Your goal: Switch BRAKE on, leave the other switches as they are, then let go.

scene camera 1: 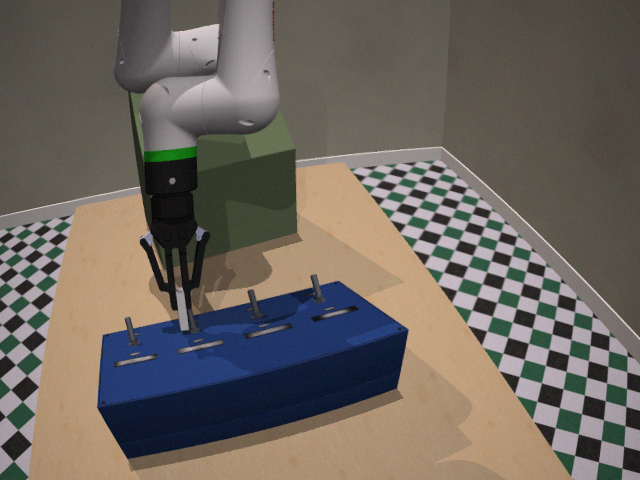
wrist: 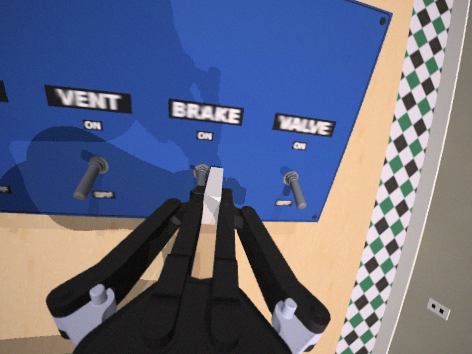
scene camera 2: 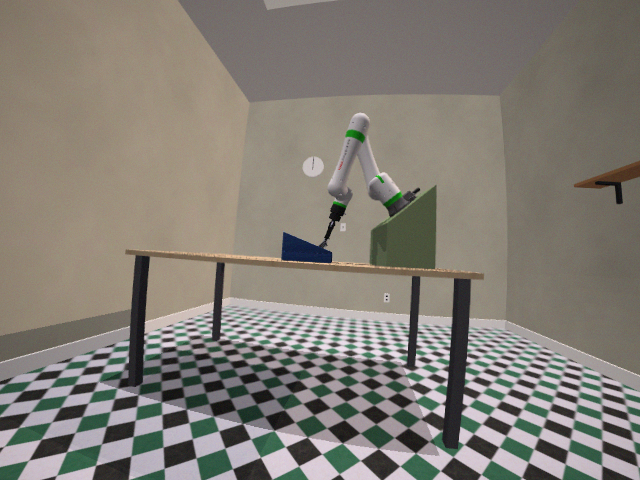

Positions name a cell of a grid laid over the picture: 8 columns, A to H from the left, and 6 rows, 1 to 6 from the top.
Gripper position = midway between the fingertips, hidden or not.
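Note:
Scene camera 1 gives me my gripper (scene camera 1: C5) and also a blue sloped switch panel (scene camera 1: C5). In scene camera 2 I find the panel again (scene camera 2: D4). The wrist view has my gripper (wrist: D4) in it too, together with the blue sloped switch panel (wrist: C2).

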